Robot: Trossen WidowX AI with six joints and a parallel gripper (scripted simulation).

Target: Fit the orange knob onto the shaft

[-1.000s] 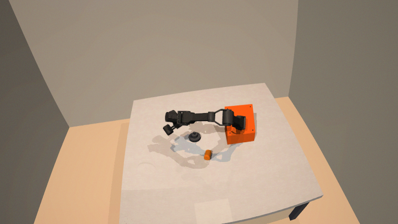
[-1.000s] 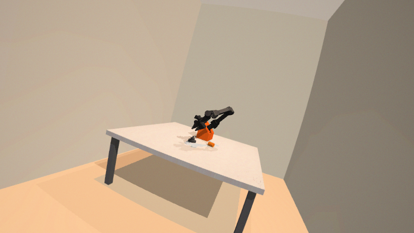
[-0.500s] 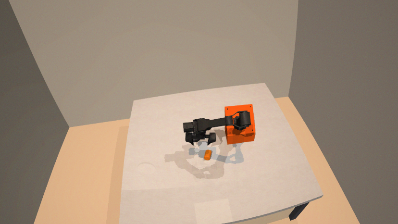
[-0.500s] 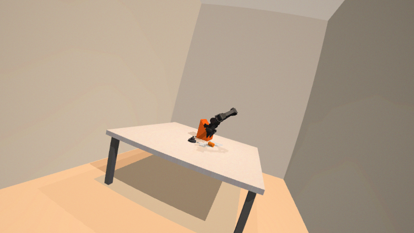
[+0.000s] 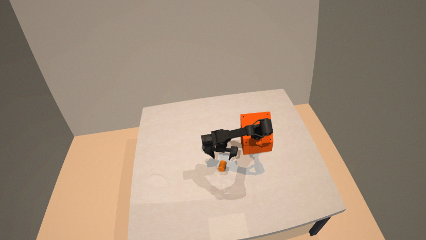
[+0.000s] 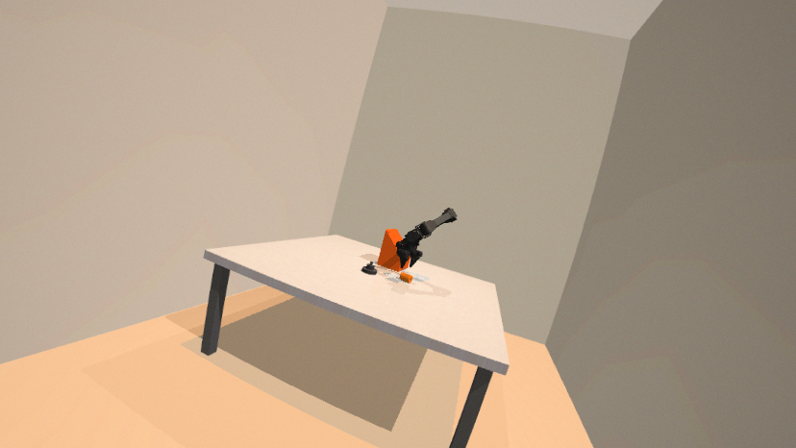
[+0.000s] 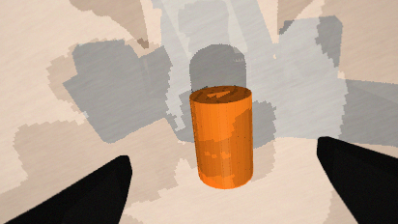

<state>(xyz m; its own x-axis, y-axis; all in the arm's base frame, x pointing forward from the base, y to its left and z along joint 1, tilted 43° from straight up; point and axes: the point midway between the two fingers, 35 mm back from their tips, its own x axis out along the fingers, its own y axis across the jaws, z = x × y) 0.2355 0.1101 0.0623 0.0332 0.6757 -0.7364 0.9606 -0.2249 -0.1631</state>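
My gripper tip is now 20 mm to the right of the orange knob and 50 mm above it. Round my gripper tip: pedestal (70 mm ahead, 170 mm to the right, 40 mm below).
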